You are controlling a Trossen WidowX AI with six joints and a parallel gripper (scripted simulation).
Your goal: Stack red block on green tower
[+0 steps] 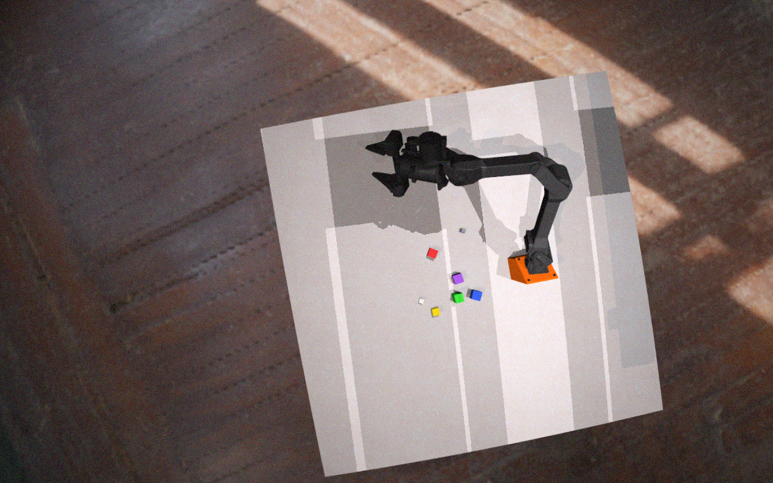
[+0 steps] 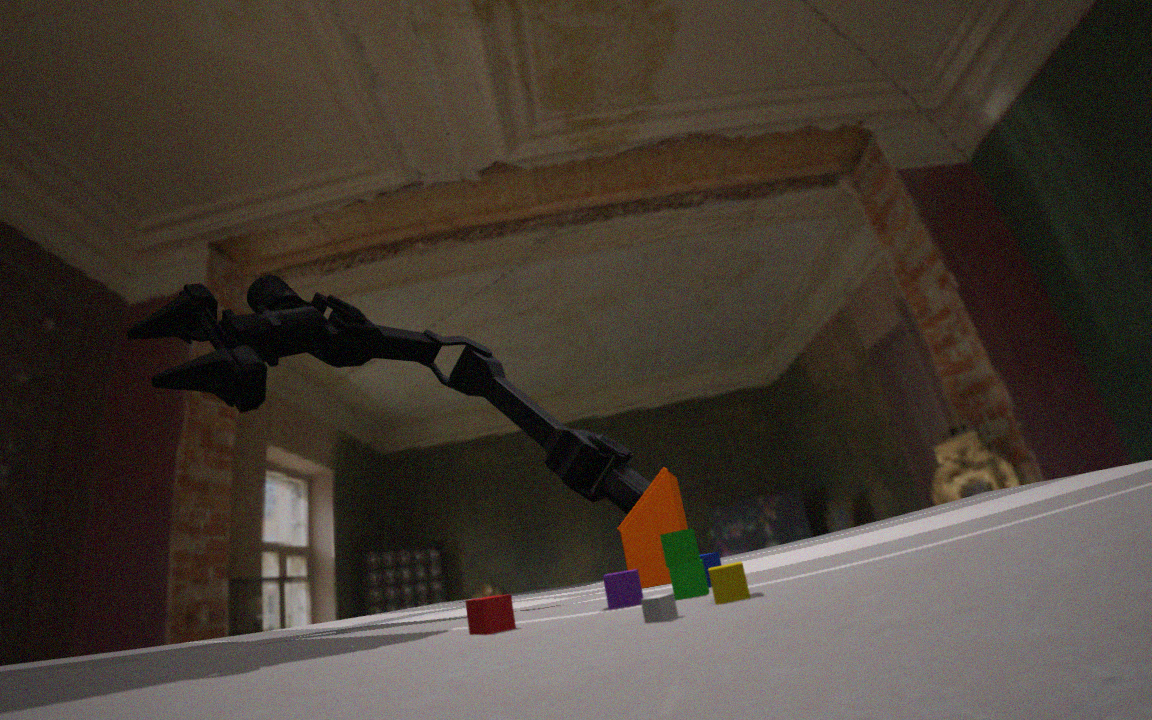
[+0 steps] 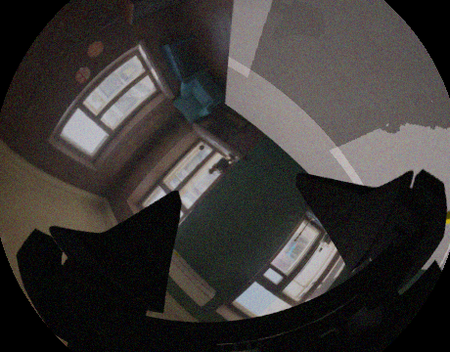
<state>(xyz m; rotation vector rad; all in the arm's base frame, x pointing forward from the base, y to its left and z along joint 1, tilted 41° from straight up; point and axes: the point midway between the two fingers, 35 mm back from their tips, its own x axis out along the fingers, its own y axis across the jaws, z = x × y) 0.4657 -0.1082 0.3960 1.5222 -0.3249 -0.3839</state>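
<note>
The red block lies 18 cm behind my gripper tip, 28 cm to the left of it and 28 cm below it. Round my gripper tip: purple block (27 cm behind, 38 cm to the left, 28 cm below); yellow block (18 cm behind, 49 cm to the left, 28 cm below); blue block (33 cm behind, 44 cm to the left, 28 cm below).
</note>
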